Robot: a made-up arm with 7 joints. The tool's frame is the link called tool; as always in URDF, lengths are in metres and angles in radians. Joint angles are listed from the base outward. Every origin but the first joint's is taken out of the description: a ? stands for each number. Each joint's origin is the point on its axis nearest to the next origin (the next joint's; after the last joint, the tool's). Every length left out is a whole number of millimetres.
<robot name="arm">
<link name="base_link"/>
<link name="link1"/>
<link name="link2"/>
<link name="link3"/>
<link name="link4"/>
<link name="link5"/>
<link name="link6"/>
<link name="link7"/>
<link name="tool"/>
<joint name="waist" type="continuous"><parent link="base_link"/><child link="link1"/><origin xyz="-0.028 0.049 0.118" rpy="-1.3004 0.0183 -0.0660"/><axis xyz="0 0 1"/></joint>
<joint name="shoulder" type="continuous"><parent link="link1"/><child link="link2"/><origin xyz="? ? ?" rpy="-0.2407 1.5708 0.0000"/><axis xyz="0 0 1"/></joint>
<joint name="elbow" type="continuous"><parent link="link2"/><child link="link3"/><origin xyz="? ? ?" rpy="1.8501 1.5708 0.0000"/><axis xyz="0 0 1"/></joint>
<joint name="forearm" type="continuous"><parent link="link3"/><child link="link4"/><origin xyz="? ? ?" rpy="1.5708 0.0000 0.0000"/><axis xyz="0 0 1"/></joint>
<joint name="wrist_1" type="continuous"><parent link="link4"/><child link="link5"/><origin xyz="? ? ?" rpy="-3.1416 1.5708 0.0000"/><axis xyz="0 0 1"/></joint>
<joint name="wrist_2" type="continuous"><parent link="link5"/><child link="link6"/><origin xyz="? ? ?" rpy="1.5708 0.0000 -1.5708"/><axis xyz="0 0 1"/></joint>
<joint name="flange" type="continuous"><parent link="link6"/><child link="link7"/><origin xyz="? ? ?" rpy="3.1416 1.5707 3.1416"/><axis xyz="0 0 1"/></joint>
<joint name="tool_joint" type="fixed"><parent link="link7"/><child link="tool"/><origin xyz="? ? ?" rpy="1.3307 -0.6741 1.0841"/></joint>
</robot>
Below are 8 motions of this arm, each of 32 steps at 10 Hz.
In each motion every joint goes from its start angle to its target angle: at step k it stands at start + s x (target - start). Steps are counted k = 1, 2, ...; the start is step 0. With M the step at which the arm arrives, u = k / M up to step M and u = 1 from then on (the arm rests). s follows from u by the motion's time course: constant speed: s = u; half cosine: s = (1 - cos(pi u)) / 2; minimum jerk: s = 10 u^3 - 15 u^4 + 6 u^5.
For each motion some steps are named. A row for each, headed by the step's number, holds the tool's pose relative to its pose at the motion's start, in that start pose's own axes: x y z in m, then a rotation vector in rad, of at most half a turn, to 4 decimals.
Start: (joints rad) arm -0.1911 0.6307 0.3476 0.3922 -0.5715 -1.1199 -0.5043
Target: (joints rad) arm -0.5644 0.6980 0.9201 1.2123 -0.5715 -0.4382 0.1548
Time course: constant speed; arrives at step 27
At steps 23, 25, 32:
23: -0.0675 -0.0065 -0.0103 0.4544 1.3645 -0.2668
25: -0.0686 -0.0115 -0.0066 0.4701 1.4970 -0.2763
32: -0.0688 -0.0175 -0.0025 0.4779 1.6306 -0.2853

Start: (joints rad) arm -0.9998 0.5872 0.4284 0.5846 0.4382 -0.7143 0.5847
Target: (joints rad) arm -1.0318 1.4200 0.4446 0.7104 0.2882 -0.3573 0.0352
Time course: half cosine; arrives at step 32
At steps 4, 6, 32:
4: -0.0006 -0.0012 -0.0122 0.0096 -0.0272 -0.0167
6: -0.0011 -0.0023 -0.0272 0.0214 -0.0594 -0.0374
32: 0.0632 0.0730 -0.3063 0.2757 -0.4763 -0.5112

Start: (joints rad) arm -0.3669 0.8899 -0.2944 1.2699 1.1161 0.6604 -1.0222
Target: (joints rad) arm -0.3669 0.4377 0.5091 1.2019 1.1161 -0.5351 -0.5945
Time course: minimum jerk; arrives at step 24
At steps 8, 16, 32:
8: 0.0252 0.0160 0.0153 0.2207 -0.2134 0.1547
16: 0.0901 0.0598 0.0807 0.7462 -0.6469 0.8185
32: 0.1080 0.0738 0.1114 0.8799 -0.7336 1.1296

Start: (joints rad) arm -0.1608 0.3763 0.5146 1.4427 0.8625 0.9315 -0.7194
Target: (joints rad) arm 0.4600 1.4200 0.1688 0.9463 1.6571 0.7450 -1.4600
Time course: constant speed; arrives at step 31
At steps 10, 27, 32:
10: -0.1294 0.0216 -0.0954 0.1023 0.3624 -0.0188
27: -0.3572 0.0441 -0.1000 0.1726 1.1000 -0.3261
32: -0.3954 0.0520 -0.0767 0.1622 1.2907 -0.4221

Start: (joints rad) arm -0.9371 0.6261 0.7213 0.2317 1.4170 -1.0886 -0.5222
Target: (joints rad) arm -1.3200 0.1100 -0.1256 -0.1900 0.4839 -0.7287 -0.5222
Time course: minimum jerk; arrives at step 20
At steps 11, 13, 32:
11: 0.1008 0.1174 -0.1523 0.5553 0.3726 0.6671
13: 0.1164 0.1693 -0.1868 0.7011 0.4316 0.9156
32: 0.1269 0.2488 -0.2208 0.8862 0.4452 1.2862

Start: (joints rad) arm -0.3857 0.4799 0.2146 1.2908 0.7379 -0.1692 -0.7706
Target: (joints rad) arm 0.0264 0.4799 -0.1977 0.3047 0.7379 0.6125 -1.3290
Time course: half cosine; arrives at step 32
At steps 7, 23, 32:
7: -0.0043 0.0012 0.0039 -0.0319 -0.0007 -0.0688
23: 0.0079 0.0044 0.0637 -0.2509 -0.0746 -0.3333
32: 0.0168 0.0017 0.0892 -0.3169 -0.1232 -0.3584

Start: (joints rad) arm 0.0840 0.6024 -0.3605 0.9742 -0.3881 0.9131 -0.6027
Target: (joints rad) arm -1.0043 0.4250 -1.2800 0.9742 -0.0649 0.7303 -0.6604
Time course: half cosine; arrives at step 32
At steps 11, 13, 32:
11: 0.0578 0.0657 0.0843 0.3681 -0.1125 -0.1173
13: 0.0719 0.0859 0.1180 0.5033 -0.1393 -0.1497
32: 0.0832 0.1721 0.3940 1.5324 -0.0931 -0.2558

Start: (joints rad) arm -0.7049 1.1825 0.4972 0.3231 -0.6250 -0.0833 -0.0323
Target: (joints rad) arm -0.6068 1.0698 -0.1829 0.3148 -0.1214 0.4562 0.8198
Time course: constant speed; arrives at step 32
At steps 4, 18, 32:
4: -0.0104 -0.0160 0.0133 0.0309 0.0519 -0.1433
18: -0.0570 -0.0591 0.0627 0.2623 0.1110 -0.6121
32: -0.1128 -0.0791 0.1123 0.6371 -0.0404 -0.9388

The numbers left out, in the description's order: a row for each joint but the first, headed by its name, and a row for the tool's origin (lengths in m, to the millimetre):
shoulder: -0.030 0.035 0.000
elbow: 0.087 0.232 0.000
forearm: -0.020 -0.010 0.000
wrist_1: -0.167 -0.024 0.000
wrist_2: 0.000 -0.015 0.000
flange: -0.036 0.034 0.000
tool: 0.010 -0.014 0.000

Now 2 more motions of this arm.
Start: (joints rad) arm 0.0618 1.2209 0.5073 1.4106 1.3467 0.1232 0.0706
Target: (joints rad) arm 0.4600 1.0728 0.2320 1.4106 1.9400 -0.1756 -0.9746
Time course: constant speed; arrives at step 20
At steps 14, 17, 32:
14: -0.0044 -0.0381 0.0570 0.0836 -1.0641 -0.6604
17: -0.0055 -0.0472 0.0720 0.0878 -1.2565 -0.8678
32: -0.0073 -0.0573 0.0884 0.0901 -1.4276 -1.0982

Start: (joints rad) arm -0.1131 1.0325 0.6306 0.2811 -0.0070 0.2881 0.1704
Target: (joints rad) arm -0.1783 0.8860 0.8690 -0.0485 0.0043 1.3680 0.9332
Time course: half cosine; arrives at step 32
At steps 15, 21, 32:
15: -0.0069 0.0165 0.0145 0.1029 0.4888 -0.2322
21: -0.0137 0.0286 0.0239 0.1862 0.7495 -0.4276
32: -0.0218 0.0410 0.0332 0.2754 0.9468 -0.6411

